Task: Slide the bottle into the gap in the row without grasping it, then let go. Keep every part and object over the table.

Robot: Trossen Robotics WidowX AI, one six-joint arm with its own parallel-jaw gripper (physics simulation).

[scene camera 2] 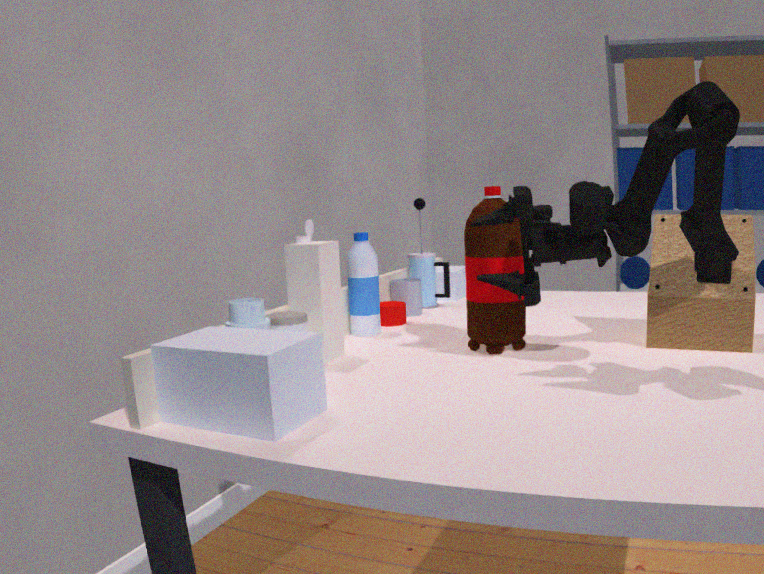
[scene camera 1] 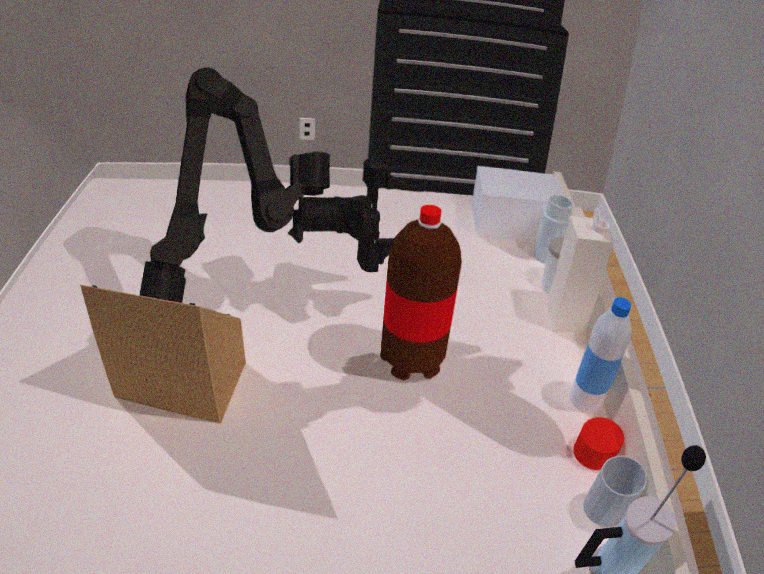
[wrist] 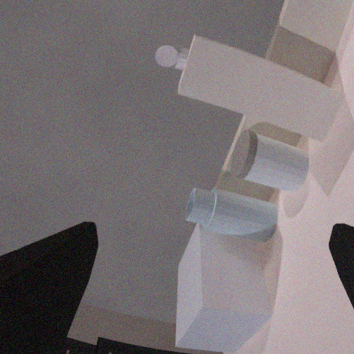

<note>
In view: my gripper [scene camera 2: 473, 251], a white carton [scene camera 2: 312, 267], a pale box [scene camera 2: 263, 384], a blue-capped bottle [scene camera 1: 611, 334], a brown bottle [scene camera 1: 424, 262], a grey cup [scene camera 1: 621, 480], a red cylinder [scene camera 1: 600, 438], a press jug [scene camera 2: 421, 265] and a lidded jar [scene camera 2: 287, 320].
The white carton is seen too in the wrist view [wrist: 216, 73]. The pale box shows as well in scene camera 1 [scene camera 1: 507, 204] and in the wrist view [wrist: 221, 294]. The blue-capped bottle shows as well in scene camera 2 [scene camera 2: 362, 264]. The wrist view misses the brown bottle: it is out of frame. The wrist view does not show the grey cup: it is out of frame.
</note>
